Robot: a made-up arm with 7 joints. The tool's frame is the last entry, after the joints.
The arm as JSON. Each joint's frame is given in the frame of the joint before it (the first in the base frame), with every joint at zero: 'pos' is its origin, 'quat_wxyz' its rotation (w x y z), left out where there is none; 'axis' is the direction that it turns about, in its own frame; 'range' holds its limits. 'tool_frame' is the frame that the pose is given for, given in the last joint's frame.
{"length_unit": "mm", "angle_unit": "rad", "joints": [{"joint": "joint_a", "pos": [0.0, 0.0, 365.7], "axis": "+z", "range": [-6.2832, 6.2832]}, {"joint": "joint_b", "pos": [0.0, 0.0, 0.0], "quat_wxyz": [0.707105, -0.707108, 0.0, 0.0], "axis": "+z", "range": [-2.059, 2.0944]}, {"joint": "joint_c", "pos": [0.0, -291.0, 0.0], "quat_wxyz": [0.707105, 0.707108, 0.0, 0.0], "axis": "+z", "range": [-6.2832, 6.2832]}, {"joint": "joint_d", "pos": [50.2, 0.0, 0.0], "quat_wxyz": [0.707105, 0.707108, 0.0, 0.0], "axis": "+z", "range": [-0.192, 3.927]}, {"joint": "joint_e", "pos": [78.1, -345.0, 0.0], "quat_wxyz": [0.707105, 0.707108, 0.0, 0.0], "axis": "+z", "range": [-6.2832, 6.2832]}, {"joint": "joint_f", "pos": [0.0, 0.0, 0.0], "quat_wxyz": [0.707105, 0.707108, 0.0, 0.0], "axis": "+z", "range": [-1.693, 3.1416]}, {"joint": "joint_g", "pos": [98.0, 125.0, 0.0], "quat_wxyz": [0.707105, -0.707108, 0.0, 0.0], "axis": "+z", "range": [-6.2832, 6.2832]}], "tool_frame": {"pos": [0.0, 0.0, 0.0]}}
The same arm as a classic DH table. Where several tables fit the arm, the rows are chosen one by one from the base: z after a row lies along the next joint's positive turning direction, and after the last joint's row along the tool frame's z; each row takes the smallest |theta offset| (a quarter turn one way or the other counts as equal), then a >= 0, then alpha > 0; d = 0 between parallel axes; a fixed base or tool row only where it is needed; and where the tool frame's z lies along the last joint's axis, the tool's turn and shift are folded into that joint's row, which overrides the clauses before.
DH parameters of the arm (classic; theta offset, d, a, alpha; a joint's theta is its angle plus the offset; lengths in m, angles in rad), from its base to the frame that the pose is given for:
joint_a: 0 0.3657 0 -1.5708
joint_b: 0 0 0 1.5708
joint_c: 0 0.291 0.0502 1.5708
joint_d: 0 0 0.0781 1.5708
joint_e: 0 0.345 0 1.5708
joint_f: 0 0 0.098 -1.5708
joint_g: 0 0.125 0 0
Joint limits (rad, base to tool): -6.2832..6.2832 -2.059..2.0944 -6.2832..6.2832 -0.192..3.927 -6.2832..6.2832 -1.693..3.1416 -6.2832..6.2832

